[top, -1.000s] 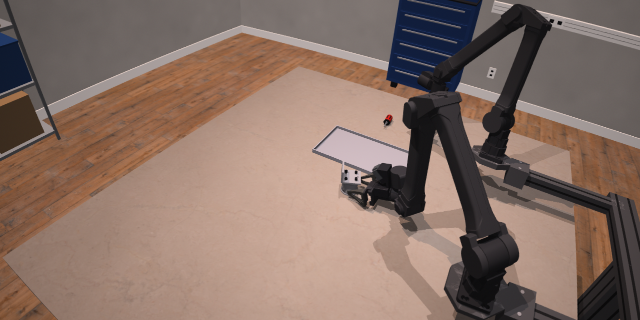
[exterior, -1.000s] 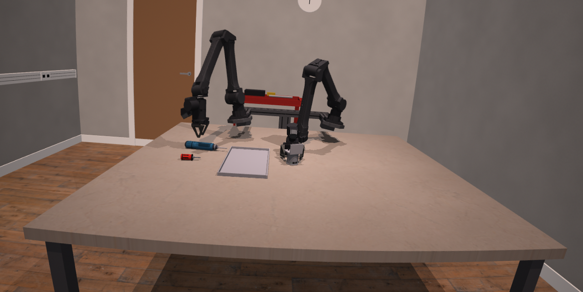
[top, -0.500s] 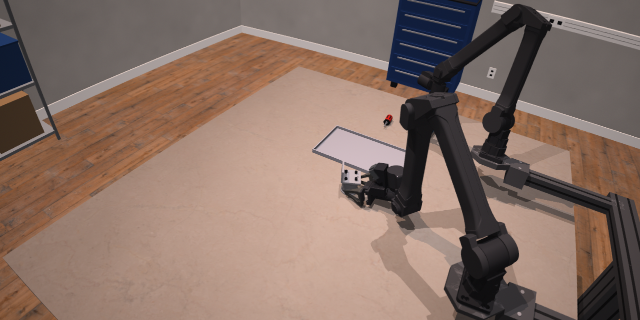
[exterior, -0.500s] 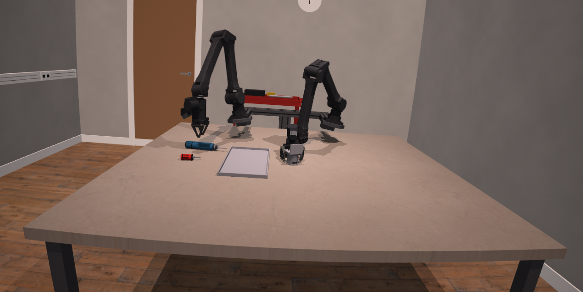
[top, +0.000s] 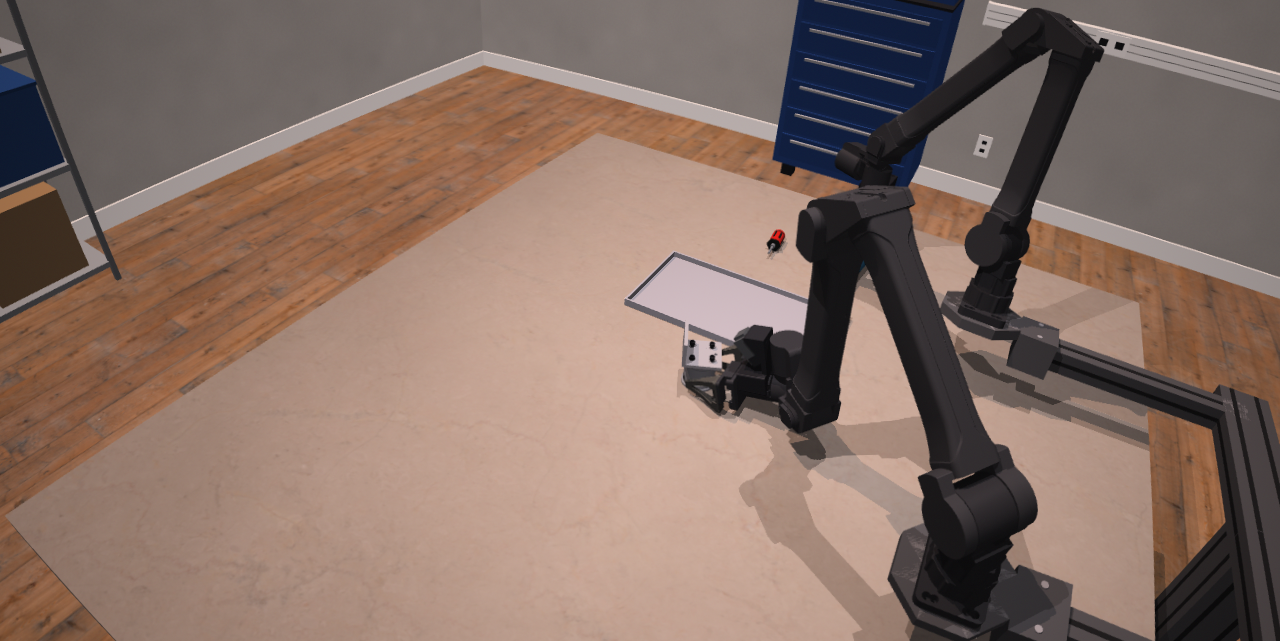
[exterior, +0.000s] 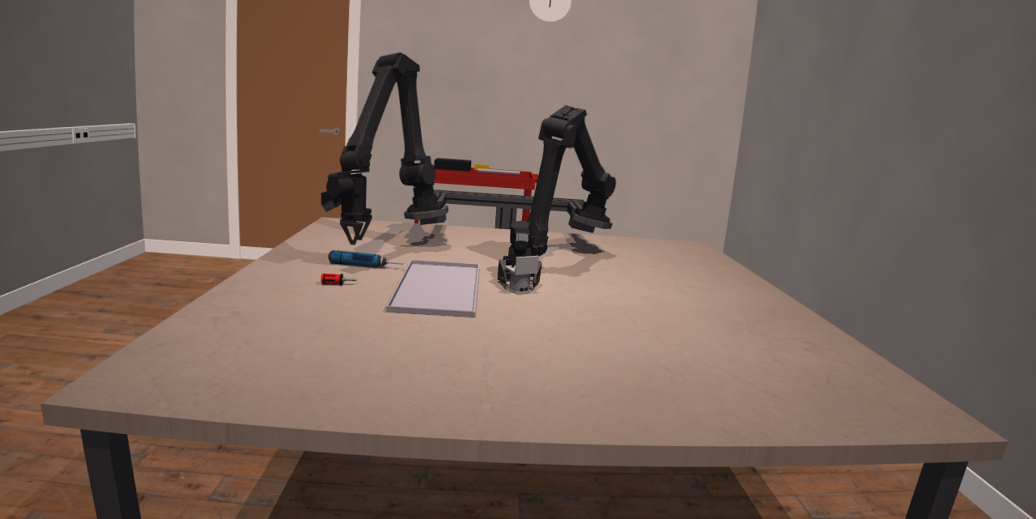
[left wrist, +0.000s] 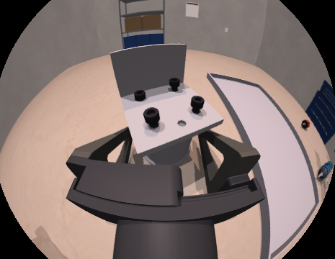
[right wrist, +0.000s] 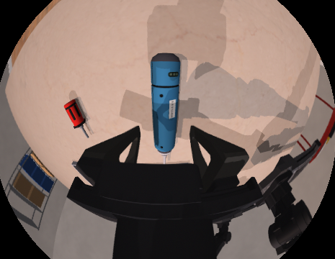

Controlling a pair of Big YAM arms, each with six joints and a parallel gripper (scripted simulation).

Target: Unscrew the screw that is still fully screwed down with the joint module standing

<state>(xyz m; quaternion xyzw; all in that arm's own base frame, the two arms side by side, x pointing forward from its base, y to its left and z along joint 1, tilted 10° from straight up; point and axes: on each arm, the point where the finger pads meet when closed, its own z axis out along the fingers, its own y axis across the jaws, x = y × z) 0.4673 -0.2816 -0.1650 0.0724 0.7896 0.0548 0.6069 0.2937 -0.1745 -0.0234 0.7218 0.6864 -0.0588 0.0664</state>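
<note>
My left hand is 10 mm below the joint module. From my left hand the other things lie so: flat grey tray: 230 mm to the right, 20 mm below; then red-handled screwdriver: 510 mm to the right, 10 mm below; then grey l-shaped bracket: 50 mm above.
</note>
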